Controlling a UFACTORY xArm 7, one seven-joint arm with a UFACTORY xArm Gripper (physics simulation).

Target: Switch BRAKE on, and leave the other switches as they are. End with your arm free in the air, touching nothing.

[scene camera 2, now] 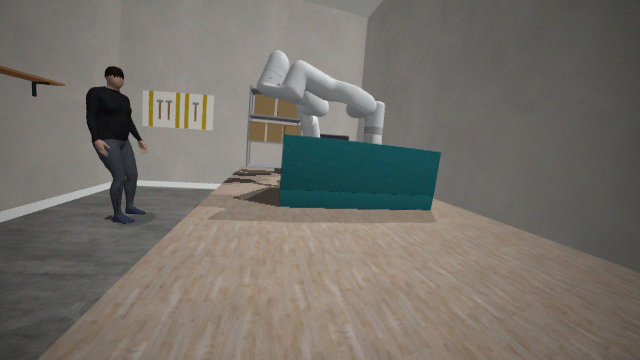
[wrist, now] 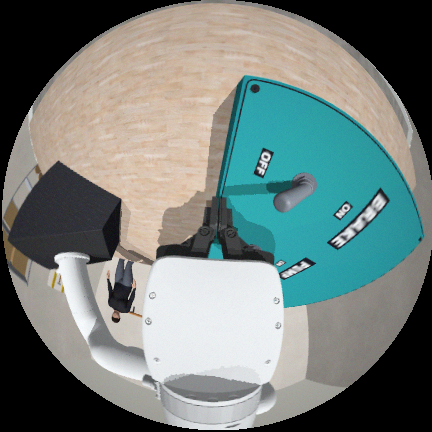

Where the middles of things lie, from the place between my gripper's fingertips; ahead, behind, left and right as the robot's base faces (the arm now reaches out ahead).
I see my gripper 130 mm to the left of the teal switch panel (scene camera 2: pixel 316 172), 120 mm short of it and 10 mm below it.
